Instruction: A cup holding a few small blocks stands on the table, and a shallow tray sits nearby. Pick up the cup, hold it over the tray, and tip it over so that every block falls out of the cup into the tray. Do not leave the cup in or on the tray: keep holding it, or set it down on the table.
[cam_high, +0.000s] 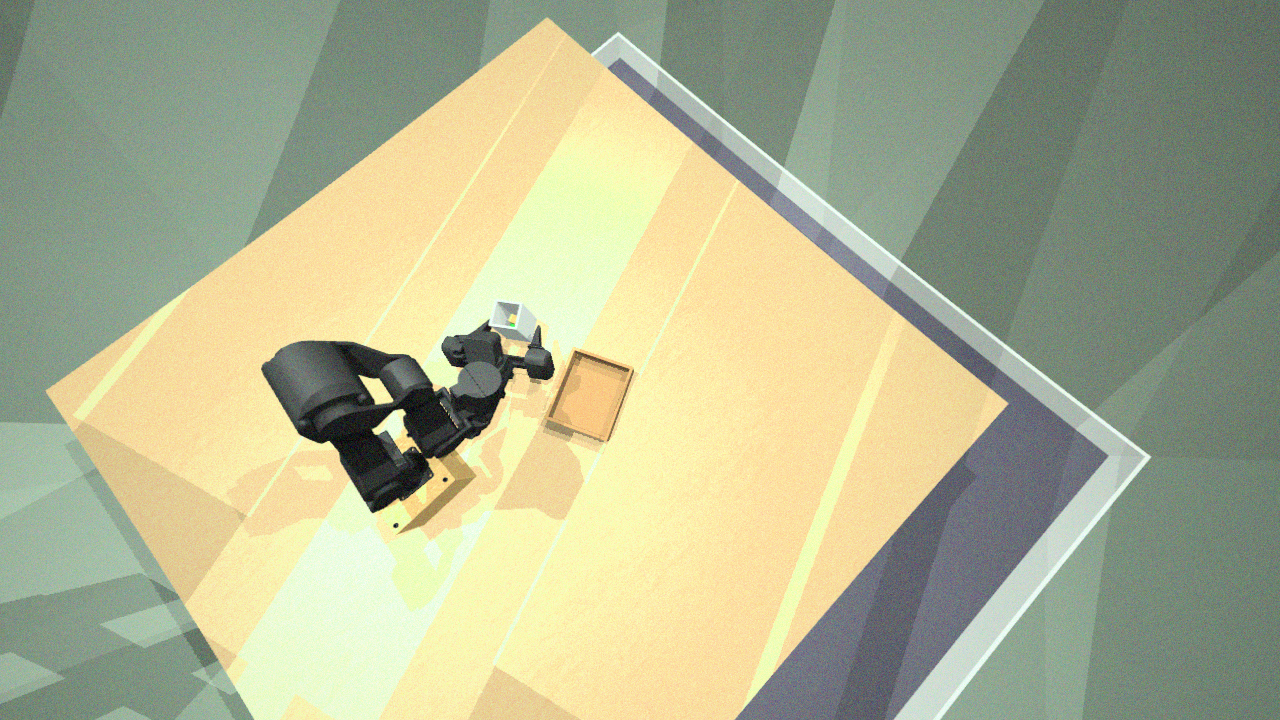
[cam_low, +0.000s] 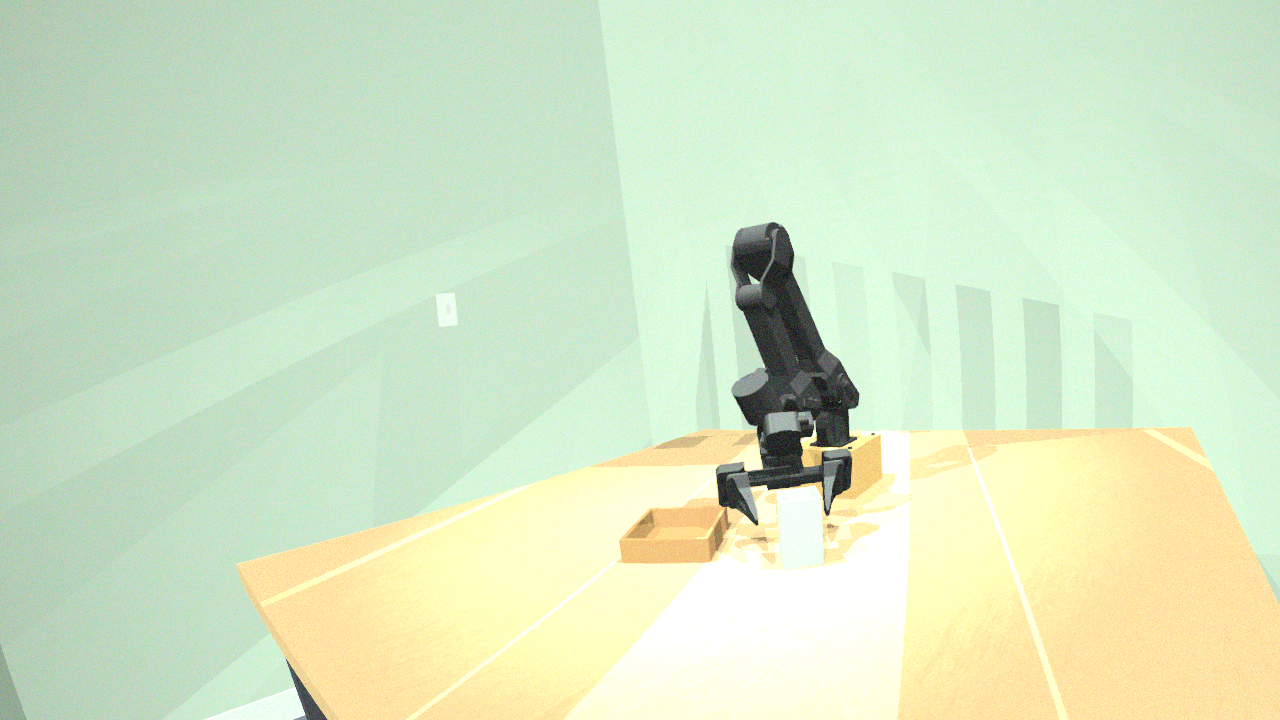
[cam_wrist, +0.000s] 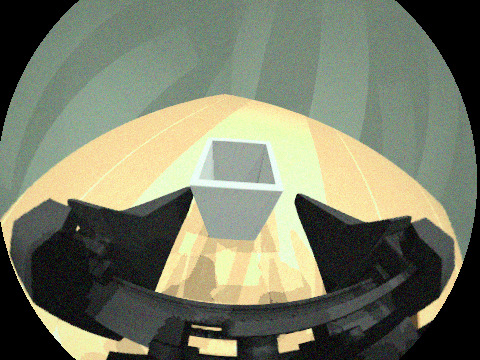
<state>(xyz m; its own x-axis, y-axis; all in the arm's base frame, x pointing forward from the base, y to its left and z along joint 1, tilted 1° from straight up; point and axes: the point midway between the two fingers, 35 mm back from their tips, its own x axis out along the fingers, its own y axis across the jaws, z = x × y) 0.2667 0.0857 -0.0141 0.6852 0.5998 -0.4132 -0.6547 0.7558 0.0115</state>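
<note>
Right now the green block is 1 cm to the left of my gripper tip and 3 cm below it. Round my gripper tip: white square cup 1 cm to the left, 3 cm below; then blue block 1 cm to the left, 4 cm below.
</note>
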